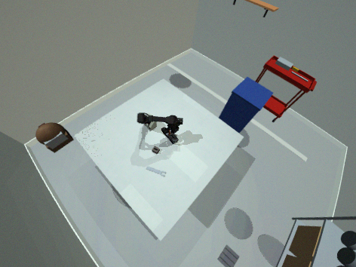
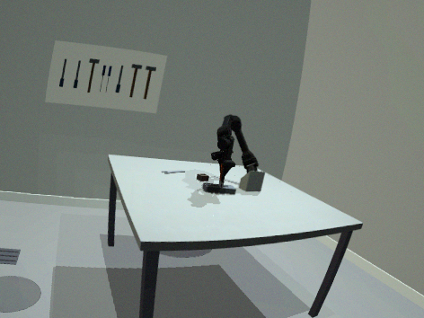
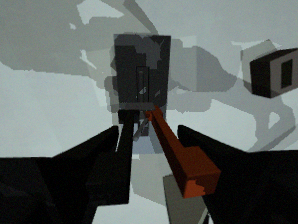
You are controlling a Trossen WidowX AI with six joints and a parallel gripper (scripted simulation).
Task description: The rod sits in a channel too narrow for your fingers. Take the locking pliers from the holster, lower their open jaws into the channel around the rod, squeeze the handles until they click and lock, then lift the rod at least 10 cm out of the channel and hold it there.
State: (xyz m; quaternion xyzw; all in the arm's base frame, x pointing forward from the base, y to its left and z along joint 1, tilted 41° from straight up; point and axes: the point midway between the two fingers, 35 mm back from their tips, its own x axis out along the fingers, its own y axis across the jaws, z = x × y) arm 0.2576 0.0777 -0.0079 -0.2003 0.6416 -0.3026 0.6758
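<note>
Right now the grey channel block is 80 mm below my gripper tip. The rest, counted from my gripper tip: flat grey strip: 340 mm to the right, 190 mm ahead, 100 mm below; then dark holster: 220 mm to the right, 90 mm below, 20 mm ahead.
</note>
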